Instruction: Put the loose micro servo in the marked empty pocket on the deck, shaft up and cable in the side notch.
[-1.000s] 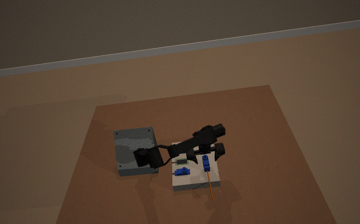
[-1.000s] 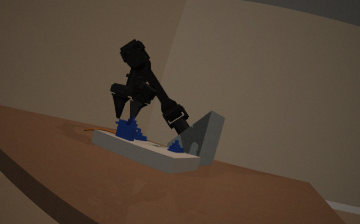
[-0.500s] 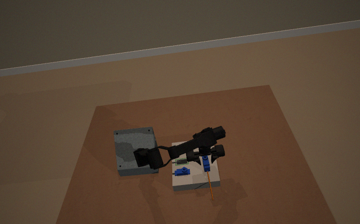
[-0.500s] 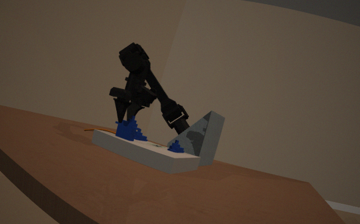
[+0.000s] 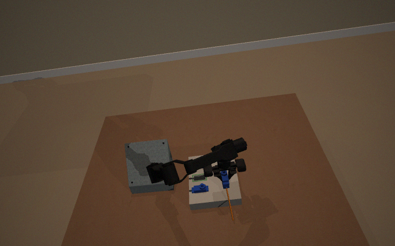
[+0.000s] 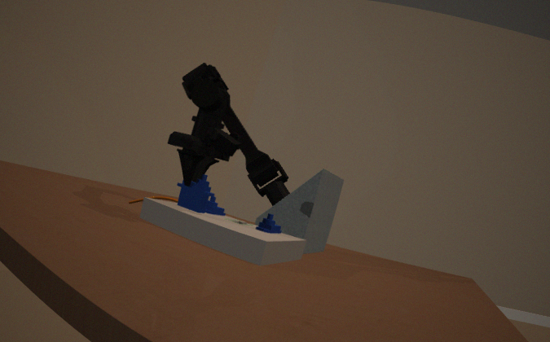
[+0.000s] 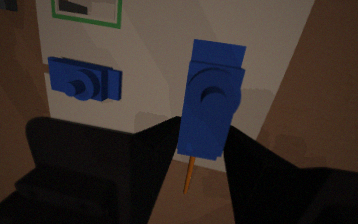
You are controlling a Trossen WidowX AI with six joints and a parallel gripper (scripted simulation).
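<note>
My gripper tip is 7 cm to the right of the pale deck, 7 cm above it and 1 cm past it.
</note>
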